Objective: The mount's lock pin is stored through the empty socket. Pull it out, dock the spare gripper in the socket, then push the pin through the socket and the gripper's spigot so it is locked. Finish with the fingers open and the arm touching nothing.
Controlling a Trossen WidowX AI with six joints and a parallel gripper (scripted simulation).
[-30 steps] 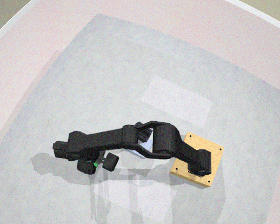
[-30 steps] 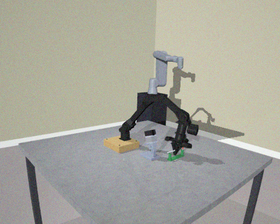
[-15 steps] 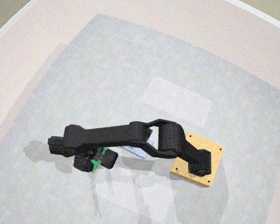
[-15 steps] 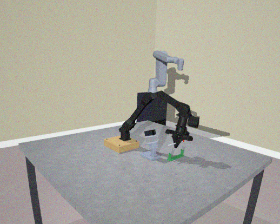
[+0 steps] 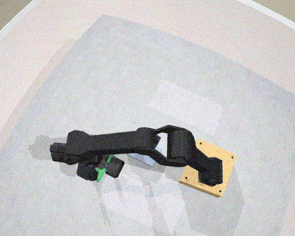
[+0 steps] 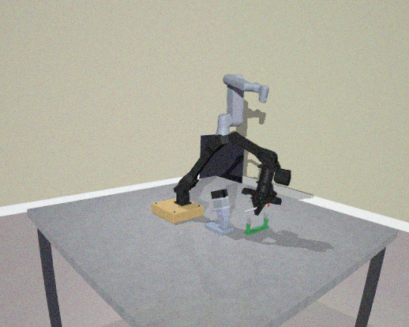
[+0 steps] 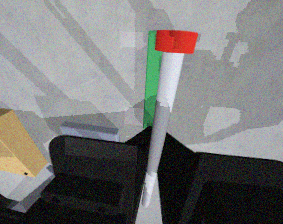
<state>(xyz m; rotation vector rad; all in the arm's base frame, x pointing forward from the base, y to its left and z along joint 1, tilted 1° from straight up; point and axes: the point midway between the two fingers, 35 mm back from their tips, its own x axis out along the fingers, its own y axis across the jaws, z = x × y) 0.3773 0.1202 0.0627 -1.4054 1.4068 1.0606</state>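
My gripper tip is 1 cm to the right of the narrow green cradle and 5 cm above it. Also, from my gripper tip: spare gripper: 11 cm behind, 11 cm to the right, 5 cm above; then mount: 11 cm behind, 11 cm to the right, 2 cm below.
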